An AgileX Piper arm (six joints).
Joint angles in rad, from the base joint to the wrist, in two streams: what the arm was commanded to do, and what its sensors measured. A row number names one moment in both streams.
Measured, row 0:
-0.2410, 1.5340, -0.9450, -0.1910, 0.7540, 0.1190
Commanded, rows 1 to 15:
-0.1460, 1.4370, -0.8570, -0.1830, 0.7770, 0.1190
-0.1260, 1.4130, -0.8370, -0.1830, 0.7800, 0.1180
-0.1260, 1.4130, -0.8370, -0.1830, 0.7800, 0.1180
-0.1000, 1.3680, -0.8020, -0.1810, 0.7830, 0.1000
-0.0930, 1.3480, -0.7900, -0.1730, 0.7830, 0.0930
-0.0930, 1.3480, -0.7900, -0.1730, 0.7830, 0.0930
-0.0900, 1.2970, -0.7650, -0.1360, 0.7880, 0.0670
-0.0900, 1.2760, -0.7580, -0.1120, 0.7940, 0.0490
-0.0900, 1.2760, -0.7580, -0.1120, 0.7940, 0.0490
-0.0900, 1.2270, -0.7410, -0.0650, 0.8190, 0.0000
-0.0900, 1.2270, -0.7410, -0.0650, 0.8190, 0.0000
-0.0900, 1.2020, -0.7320, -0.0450, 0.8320, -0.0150
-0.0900, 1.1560, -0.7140, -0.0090, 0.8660, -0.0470
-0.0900, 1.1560, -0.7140, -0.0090, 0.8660, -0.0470
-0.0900, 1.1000, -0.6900, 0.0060, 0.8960, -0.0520
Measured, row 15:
-0.0900, 1.1630, -0.7200, -0.0260, 0.8490, -0.0250
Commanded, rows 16 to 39:
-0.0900, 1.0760, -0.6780, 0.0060, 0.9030, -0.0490
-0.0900, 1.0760, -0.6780, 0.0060, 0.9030, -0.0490
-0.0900, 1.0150, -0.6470, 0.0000, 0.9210, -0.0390
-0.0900, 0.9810, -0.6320, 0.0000, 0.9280, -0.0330
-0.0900, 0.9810, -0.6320, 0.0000, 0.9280, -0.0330
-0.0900, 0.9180, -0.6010, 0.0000, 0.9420, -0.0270
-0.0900, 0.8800, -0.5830, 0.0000, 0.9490, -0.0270
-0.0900, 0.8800, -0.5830, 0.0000, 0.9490, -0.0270
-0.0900, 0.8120, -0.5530, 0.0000, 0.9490, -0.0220
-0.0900, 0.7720, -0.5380, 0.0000, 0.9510, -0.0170
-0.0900, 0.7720, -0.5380, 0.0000, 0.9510, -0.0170
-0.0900, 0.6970, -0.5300, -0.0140, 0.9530, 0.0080
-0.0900, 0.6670, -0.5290, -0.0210, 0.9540, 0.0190
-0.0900, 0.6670, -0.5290, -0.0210, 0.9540, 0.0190
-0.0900, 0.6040, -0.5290, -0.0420, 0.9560, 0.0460
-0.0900, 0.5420, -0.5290, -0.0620, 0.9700, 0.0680
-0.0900, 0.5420, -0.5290, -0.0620, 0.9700, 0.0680
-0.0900, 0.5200, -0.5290, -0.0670, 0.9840, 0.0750
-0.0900, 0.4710, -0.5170, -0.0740, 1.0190, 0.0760
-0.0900, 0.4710, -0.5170, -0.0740, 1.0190, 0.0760
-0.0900, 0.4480, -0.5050, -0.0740, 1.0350, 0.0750
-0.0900, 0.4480, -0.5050, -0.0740, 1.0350, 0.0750
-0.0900, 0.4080, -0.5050, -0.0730, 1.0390, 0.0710
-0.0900, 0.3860, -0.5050, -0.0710, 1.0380, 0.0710
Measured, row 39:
-0.0900, 0.4160, -0.5080, -0.0630, 1.0360, 0.0680
